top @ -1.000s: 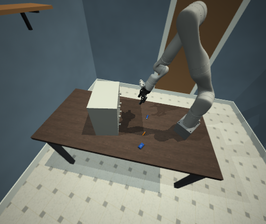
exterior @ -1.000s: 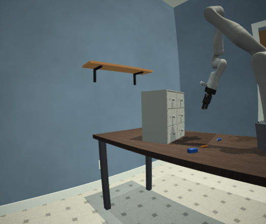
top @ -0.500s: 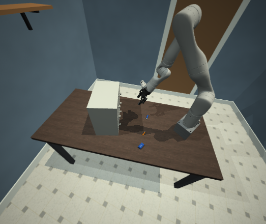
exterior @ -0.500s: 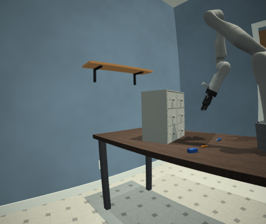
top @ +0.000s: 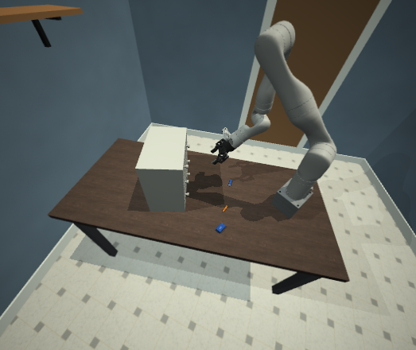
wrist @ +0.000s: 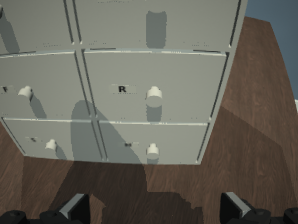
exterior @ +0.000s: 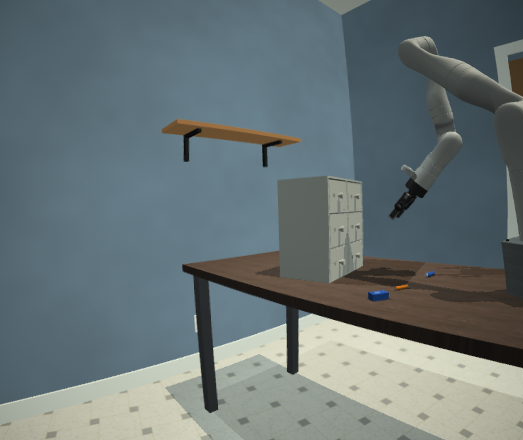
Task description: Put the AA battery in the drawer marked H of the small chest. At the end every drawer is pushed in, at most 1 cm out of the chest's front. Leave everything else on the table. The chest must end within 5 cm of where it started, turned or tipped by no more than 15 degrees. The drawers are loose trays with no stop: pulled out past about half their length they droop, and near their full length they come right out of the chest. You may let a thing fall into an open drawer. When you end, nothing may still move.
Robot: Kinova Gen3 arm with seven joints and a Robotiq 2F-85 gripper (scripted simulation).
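Now: the drawer marked H 230 mm ahead of my hand, 40 mm to the left of it and 170 mm below it. From my hand the other things lie so: blue block: 110 mm behind, 310 mm to the left, 190 mm below; then orange AA battery: 110 mm behind, 200 mm to the left, 190 mm below.
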